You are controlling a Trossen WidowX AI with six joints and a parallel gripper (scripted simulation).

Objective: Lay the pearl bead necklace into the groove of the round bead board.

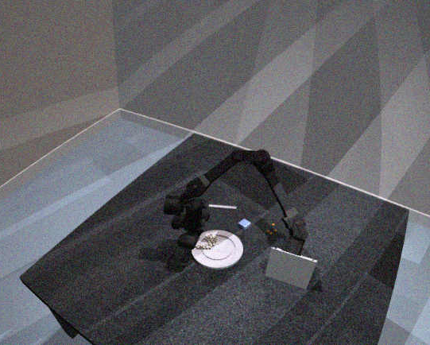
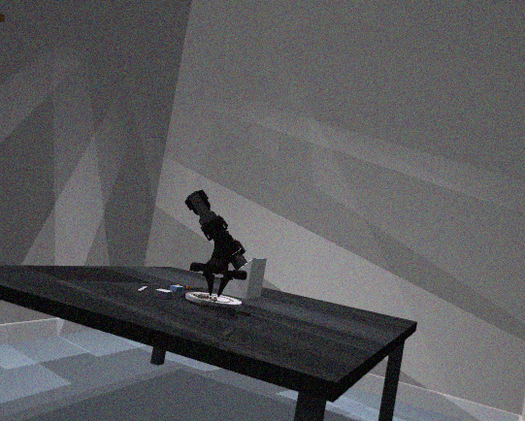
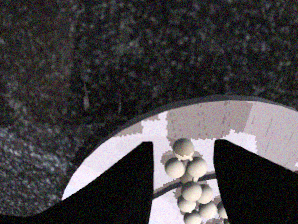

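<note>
The round white bead board lies 8 cm behind my gripper tip, 4 cm to the right of it and 2 cm below it. Round my gripper tip: small white block: 9 cm ahead, 14 cm to the right, 2 cm below; then small blue cube: 10 cm behind, 22 cm to the right, 2 cm below; then thin white stick: 4 cm ahead, 27 cm to the right, 3 cm below.
</note>
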